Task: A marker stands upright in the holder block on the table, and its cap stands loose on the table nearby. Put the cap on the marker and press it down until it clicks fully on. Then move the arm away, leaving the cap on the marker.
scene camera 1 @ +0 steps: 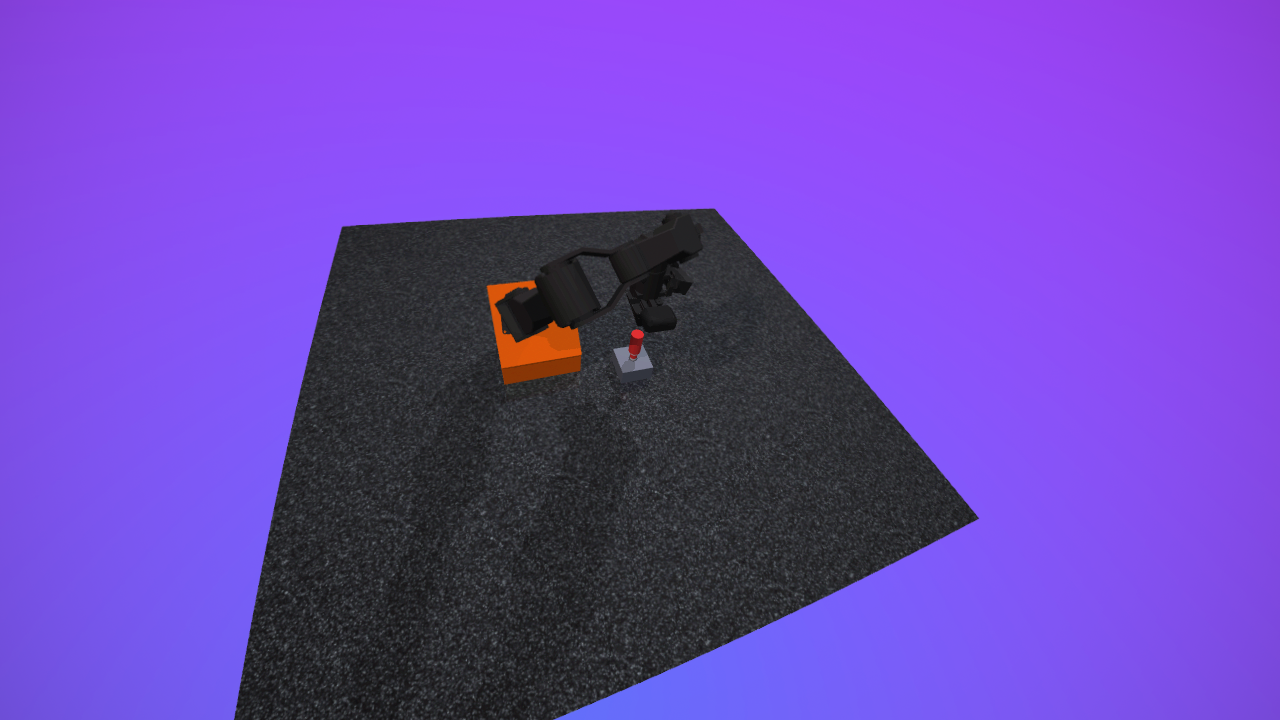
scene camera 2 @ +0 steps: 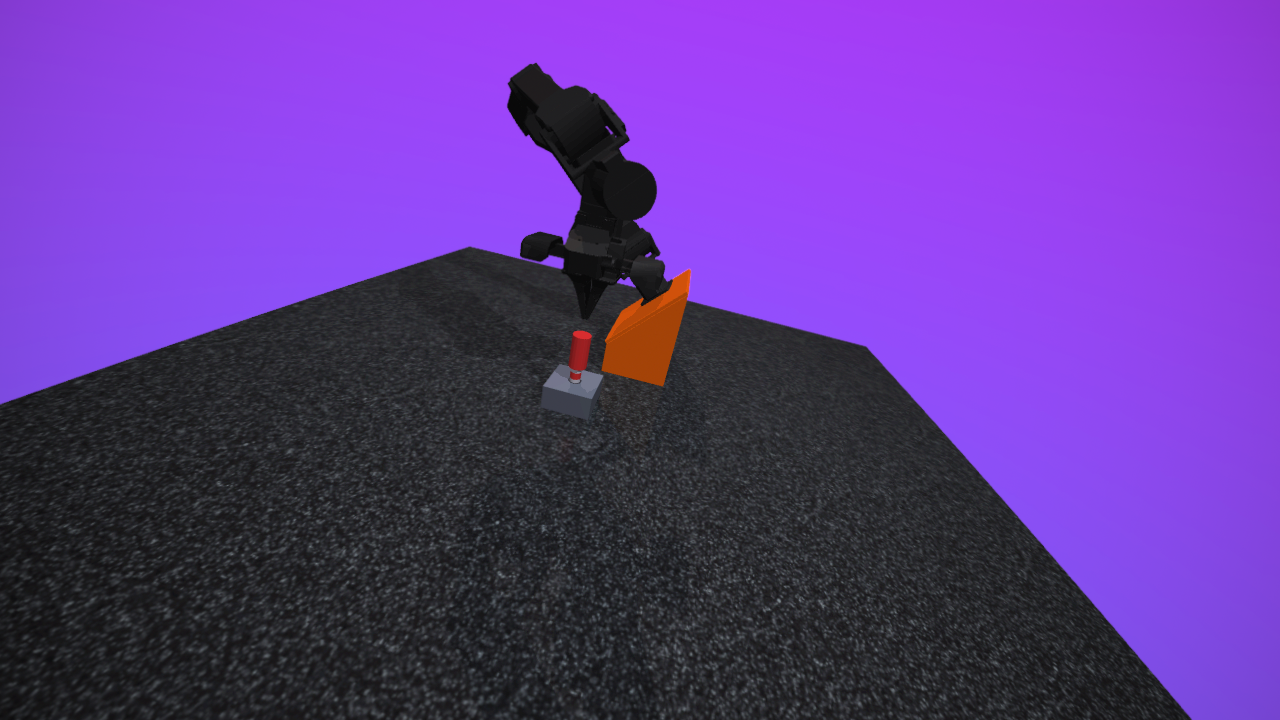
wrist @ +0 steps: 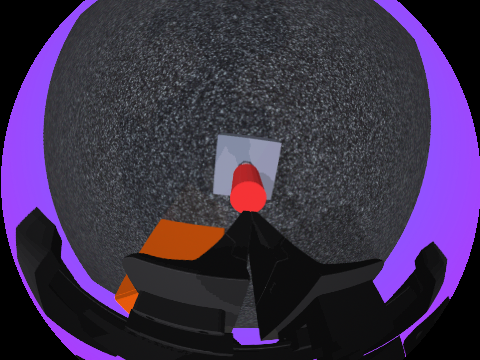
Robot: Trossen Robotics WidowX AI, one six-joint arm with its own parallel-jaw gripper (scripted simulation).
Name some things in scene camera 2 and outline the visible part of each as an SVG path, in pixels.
My gripper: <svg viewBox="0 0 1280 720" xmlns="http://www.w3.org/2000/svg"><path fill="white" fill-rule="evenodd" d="M581 200L579 210L576 211L574 222L568 232L564 245L561 236L539 231L523 238L520 247L520 257L540 263L548 259L549 256L563 258L561 272L567 274L572 280L578 298L581 317L588 320L608 285L615 285L622 277L622 273L629 274L630 280L636 286L658 290L663 280L666 265L663 260L638 255L634 261L625 259L624 254L627 240L620 239L623 220L617 218L601 206L589 204Z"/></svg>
A red cap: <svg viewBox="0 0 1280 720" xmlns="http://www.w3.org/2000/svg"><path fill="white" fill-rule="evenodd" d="M575 331L572 336L568 366L573 370L581 371L587 367L592 335L585 331Z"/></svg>
